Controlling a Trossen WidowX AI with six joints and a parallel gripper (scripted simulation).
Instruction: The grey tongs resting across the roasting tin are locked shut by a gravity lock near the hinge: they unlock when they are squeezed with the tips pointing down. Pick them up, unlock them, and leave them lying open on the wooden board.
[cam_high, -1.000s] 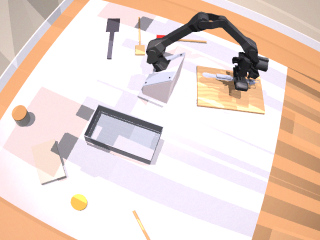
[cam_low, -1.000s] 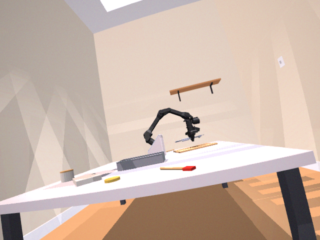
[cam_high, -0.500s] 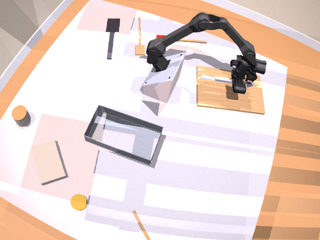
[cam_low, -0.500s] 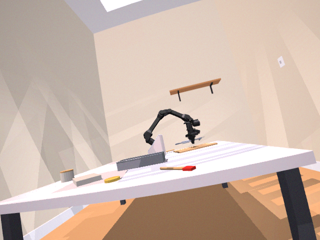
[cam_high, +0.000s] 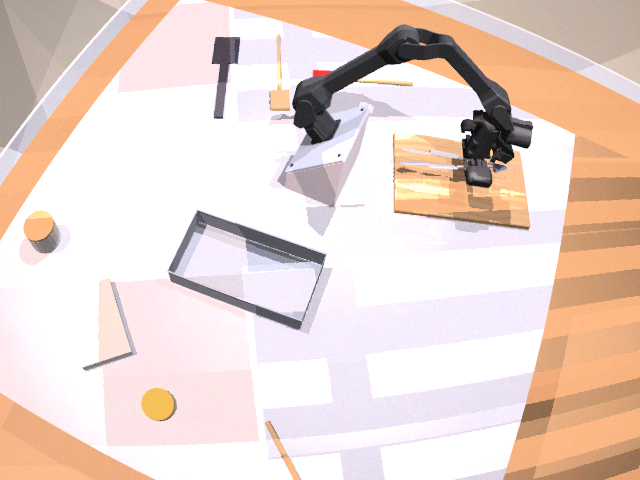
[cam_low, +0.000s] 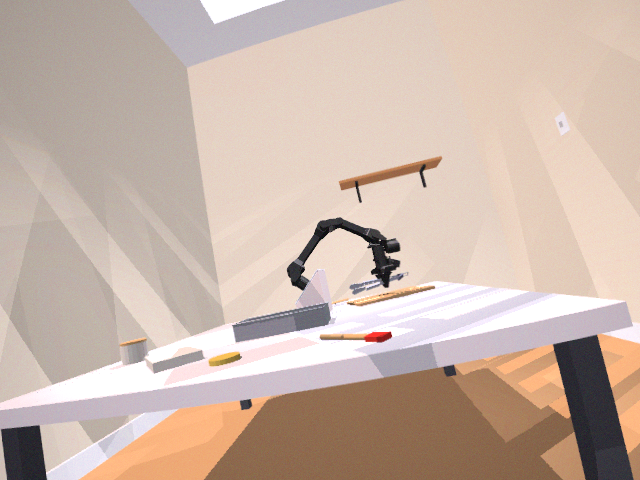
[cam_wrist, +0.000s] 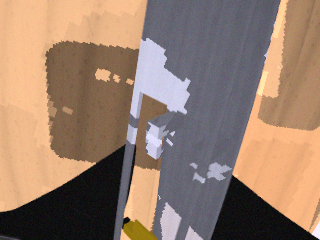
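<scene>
The yellow lock piece lies 3 cm above my gripper tip and 1 cm to the right of it. Also, from my gripper tip: wooden board (4 cm below); then roasting tin (45 cm ahead, 38 cm to the right, 2 cm below); then red spatula (37 cm to the right, 19 cm behind, 4 cm below).
</scene>
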